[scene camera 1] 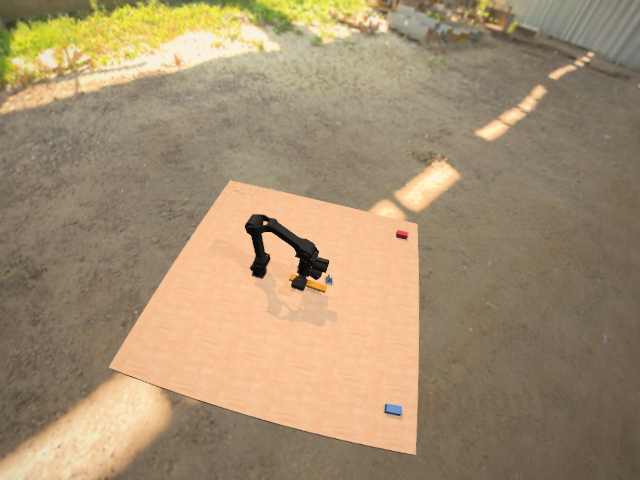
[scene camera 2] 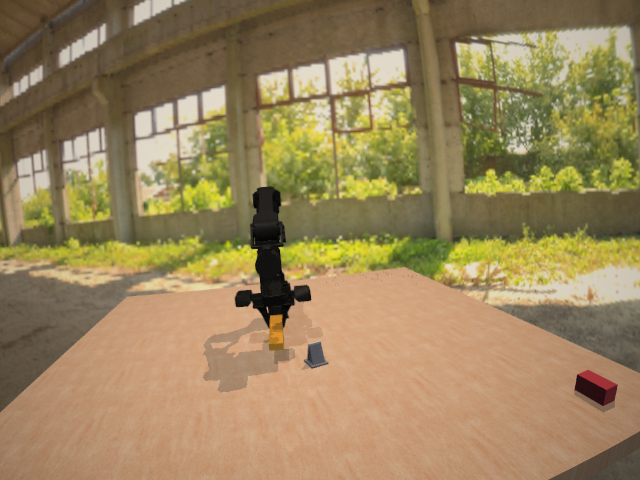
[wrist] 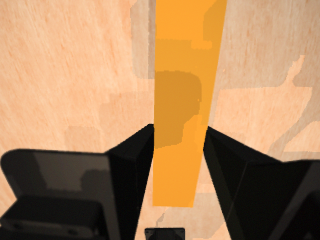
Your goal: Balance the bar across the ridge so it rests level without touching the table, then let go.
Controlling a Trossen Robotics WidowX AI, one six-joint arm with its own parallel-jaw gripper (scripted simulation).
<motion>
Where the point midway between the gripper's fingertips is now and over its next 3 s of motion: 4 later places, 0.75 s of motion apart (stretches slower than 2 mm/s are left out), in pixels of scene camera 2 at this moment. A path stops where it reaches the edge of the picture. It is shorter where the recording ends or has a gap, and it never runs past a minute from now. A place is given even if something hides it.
The gripper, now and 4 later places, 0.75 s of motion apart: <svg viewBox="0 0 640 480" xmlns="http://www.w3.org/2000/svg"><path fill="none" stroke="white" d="M276 327L275 308L293 310L308 319L308 332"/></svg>
</motion>
